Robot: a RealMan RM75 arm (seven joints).
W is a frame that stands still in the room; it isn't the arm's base.
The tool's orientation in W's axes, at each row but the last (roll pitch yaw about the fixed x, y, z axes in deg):
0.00, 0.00, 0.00
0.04, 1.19, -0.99
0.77, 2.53, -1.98
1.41, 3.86, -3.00
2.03, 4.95, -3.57
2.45, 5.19, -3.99
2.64, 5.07, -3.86
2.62, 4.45, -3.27
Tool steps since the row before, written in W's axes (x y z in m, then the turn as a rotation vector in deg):
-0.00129, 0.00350, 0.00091, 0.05, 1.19, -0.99
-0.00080, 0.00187, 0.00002, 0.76, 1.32, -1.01
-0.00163, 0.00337, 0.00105, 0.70, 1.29, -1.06
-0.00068, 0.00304, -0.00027, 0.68, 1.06, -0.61
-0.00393, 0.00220, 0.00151, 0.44, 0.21, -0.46
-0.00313, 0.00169, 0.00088, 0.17, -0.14, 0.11
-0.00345, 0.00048, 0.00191, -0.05, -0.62, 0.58
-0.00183, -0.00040, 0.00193, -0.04, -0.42, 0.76
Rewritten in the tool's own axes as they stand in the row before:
-0.00129, 0.00350, 0.00091, 0.05, 1.19, -0.99
-0.00083, 0.00186, 0.00000, 0.76, 1.33, -1.00
-0.00179, 0.00332, 0.00093, 0.70, 1.30, -1.05
-0.00082, 0.00299, -0.00040, 0.66, 1.08, -0.59
-0.00417, 0.00199, 0.00108, 0.46, 0.22, -0.43
-0.00331, 0.00149, 0.00052, 0.17, -0.12, 0.13
-0.00363, 0.00032, 0.00158, -0.06, -0.59, 0.61
-0.00195, -0.00042, 0.00181, -0.07, -0.39, 0.77

